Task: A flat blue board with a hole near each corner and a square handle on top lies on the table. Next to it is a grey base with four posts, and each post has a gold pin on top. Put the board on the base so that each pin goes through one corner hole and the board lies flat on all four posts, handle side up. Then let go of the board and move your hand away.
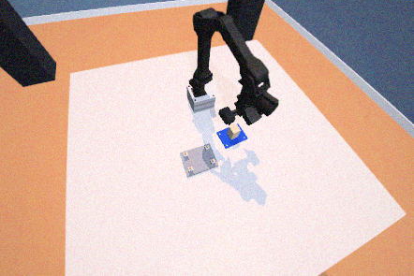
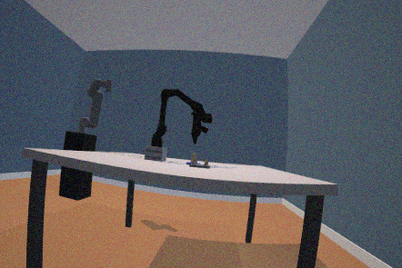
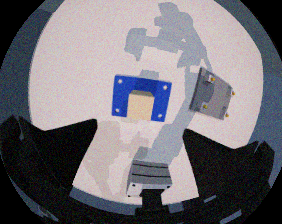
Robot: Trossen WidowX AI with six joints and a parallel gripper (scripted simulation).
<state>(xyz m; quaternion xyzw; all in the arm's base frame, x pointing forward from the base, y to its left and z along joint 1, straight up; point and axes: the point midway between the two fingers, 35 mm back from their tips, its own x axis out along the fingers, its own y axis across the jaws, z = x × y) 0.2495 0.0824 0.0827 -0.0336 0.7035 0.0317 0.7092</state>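
Now: the blue board 12 cm below my gripper tip. The rest, counted from my gripper tip: grey base: 6 cm ahead, 20 cm to the right, 13 cm below.
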